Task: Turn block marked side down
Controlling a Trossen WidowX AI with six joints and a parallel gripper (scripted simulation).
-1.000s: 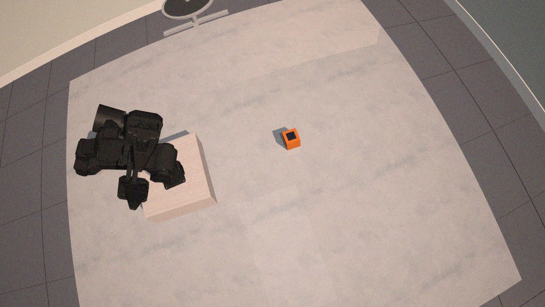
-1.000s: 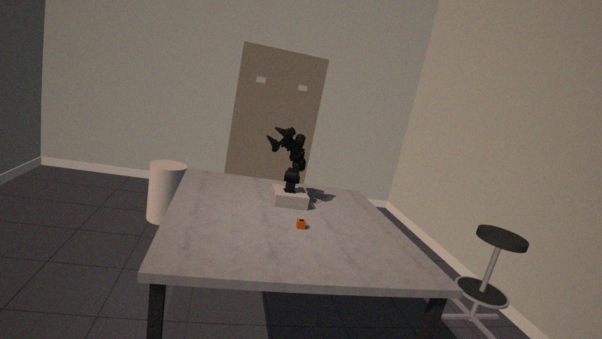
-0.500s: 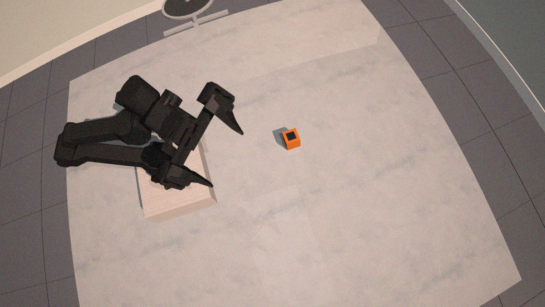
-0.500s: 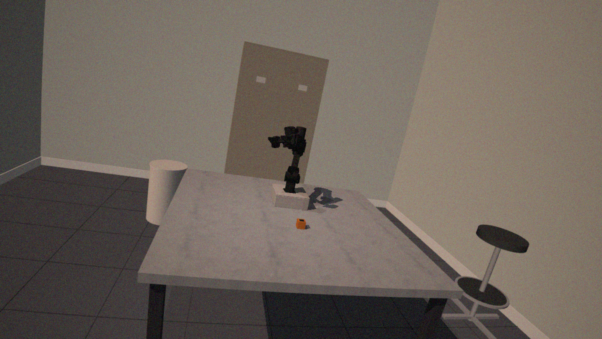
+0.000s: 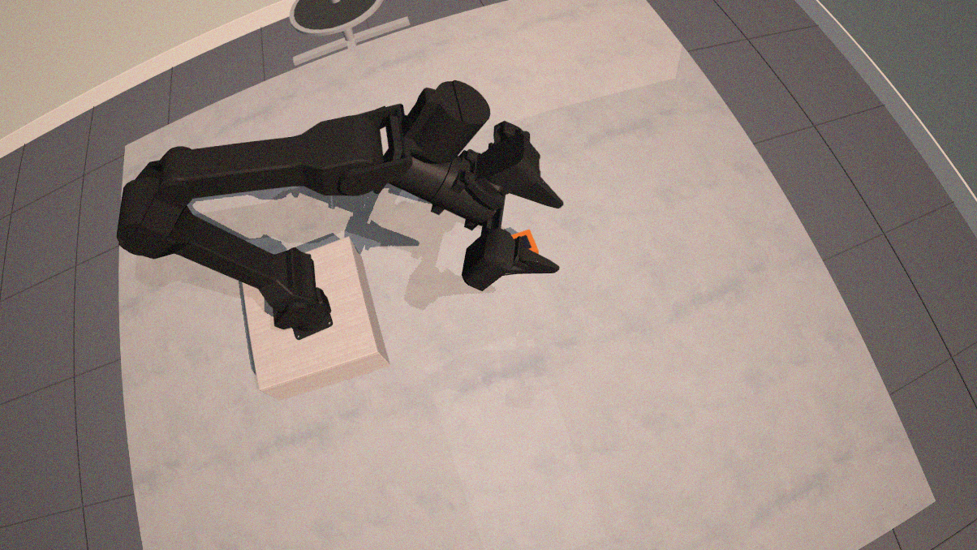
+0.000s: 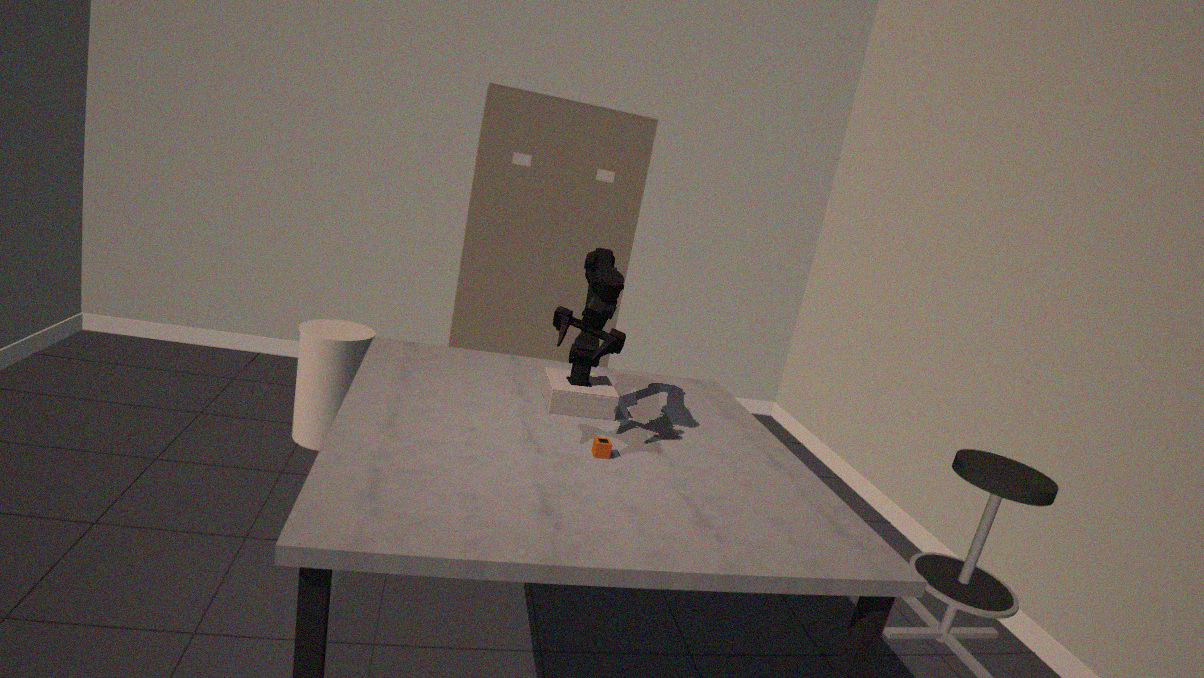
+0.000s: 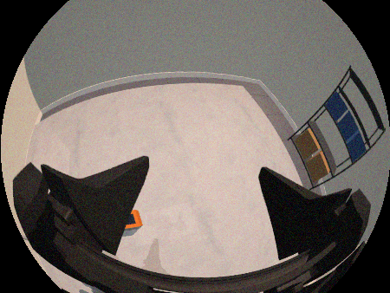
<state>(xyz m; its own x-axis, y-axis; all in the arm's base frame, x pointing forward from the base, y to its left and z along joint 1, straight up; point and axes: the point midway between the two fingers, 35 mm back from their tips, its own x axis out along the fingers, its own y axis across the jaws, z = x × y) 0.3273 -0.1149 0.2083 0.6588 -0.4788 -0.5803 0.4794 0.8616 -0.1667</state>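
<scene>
Right now my gripper tip is 24 cm above the orange block and 12 cm to the right of it.
</scene>
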